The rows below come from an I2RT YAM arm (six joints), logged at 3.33 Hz.
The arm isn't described. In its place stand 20 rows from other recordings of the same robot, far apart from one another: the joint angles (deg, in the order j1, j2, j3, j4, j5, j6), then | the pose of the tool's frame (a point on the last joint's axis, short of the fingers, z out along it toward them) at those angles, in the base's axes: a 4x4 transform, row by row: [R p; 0 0 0 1], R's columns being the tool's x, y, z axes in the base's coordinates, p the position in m.
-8.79 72.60 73.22 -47.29 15.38 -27.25 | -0.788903, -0.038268, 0.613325, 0.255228; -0.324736, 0.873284, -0.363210, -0.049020; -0.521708, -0.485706, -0.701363, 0.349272; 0, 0, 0, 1
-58.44 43.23 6.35 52.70 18.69 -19.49 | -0.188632, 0.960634, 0.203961, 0.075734; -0.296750, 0.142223, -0.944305, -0.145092; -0.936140, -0.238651, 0.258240, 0.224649; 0, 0, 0, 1
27.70 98.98 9.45 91.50 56.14 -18.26 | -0.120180, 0.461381, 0.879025, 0.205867; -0.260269, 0.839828, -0.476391, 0.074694; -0.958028, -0.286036, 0.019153, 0.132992; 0, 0, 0, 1
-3.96 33.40 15.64 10.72 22.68 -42.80 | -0.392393, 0.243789, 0.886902, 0.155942; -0.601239, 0.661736, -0.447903, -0.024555; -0.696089, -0.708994, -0.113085, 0.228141; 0, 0, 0, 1
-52.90 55.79 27.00 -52.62 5.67 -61.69 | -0.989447, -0.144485, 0.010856, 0.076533; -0.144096, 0.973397, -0.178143, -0.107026; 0.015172, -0.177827, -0.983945, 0.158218; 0, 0, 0, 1
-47.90 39.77 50.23 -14.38 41.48 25.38 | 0.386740, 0.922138, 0.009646, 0.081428; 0.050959, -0.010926, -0.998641, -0.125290; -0.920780, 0.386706, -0.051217, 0.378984; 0, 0, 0, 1
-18.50 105.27 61.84 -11.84 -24.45 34.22 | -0.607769, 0.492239, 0.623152, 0.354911; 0.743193, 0.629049, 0.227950, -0.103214; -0.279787, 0.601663, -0.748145, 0.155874; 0, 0, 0, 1
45.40 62.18 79.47 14.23 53.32 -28.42 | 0.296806, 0.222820, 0.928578, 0.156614; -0.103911, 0.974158, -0.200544, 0.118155; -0.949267, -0.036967, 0.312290, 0.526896; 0, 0, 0, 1
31.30 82.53 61.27 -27.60 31.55 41.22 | -0.581939, 0.312270, 0.750889, 0.269777; 0.303373, 0.940045, -0.155819, 0.142227; -0.754527, 0.137122, -0.641783, 0.263764; 0, 0, 0, 1
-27.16 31.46 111.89 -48.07 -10.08 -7.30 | 0.431967, 0.375824, 0.819854, -0.114167; -0.362227, 0.904796, -0.223911, 0.065577; -0.825952, -0.200251, 0.526975, 0.561215; 0, 0, 0, 1
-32.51 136.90 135.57 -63.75 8.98 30.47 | -0.361847, 0.893160, 0.267080, 0.422951; 0.824555, 0.440301, -0.355309, -0.276142; -0.434943, 0.091655, -0.895781, 0.249183; 0, 0, 0, 1
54.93 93.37 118.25 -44.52 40.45 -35.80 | 0.002317, -0.333357, 0.942798, 0.207218; -0.771421, 0.599330, 0.213808, 0.254973; -0.636321, -0.727789, -0.255770, 0.500575; 0, 0, 0, 1
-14.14 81.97 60.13 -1.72 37.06 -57.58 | -0.824550, 0.064515, 0.562099, 0.311588; -0.486951, 0.424942, -0.763088, -0.100621; -0.288090, -0.902919, -0.318970, 0.298529; 0, 0, 0, 1
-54.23 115.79 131.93 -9.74 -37.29 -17.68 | -0.027080, 0.299499, 0.953712, 0.283583; -0.375763, 0.881041, -0.287347, -0.356734; -0.926320, -0.366151, 0.088682, 0.488352; 0, 0, 0, 1
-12.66 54.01 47.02 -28.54 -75.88 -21.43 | -0.265992, -0.874191, 0.406249, 0.185758; -0.031604, 0.429113, 0.902698, -0.006341; -0.963457, 0.227271, -0.141769, 0.308797; 0, 0, 0, 1
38.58 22.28 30.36 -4.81 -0.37 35.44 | -0.328184, -0.538019, 0.776422, 0.093089; 0.479931, 0.612985, 0.627627, 0.074553; -0.813610, 0.578606, 0.057040, 0.313685; 0, 0, 0, 1
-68.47 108.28 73.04 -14.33 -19.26 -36.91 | -0.703605, 0.471623, 0.531518, 0.160403; 0.238602, 0.861371, -0.448451, -0.374584; -0.669334, -0.188711, -0.718596, 0.189907; 0, 0, 0, 1
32.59 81.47 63.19 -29.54 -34.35 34.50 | -0.947233, -0.275914, 0.163160, 0.243393; -0.050530, 0.631170, 0.773997, 0.179438; -0.316539, 0.724911, -0.611806, 0.278090; 0, 0, 0, 1
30.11 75.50 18.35 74.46 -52.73 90.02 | -0.961113, -0.257057, 0.100914, 0.183396; 0.142669, -0.149315, 0.978443, 0.139104; -0.236447, 0.954791, 0.180183, 0.224249; 0, 0, 0, 1
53.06 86.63 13.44 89.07 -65.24 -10.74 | 0.321759, -0.813948, -0.483694, 0.105347; 0.298053, -0.397816, 0.867702, 0.193898; -0.898685, -0.423358, 0.114599, 0.184194; 0, 0, 0, 1
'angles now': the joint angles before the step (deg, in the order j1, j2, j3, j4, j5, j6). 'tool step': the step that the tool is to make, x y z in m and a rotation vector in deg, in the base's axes. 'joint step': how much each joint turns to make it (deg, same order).
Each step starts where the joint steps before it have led.
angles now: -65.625, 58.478, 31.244, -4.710, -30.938, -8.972
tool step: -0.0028, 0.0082, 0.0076, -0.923, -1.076, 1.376
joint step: 0.015, -3.148, -0.023, -1.962, -1.474, -0.231
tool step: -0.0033, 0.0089, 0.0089, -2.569, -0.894, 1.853
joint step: -0.034, -3.534, -0.033, -1.545, -1.515, -1.375
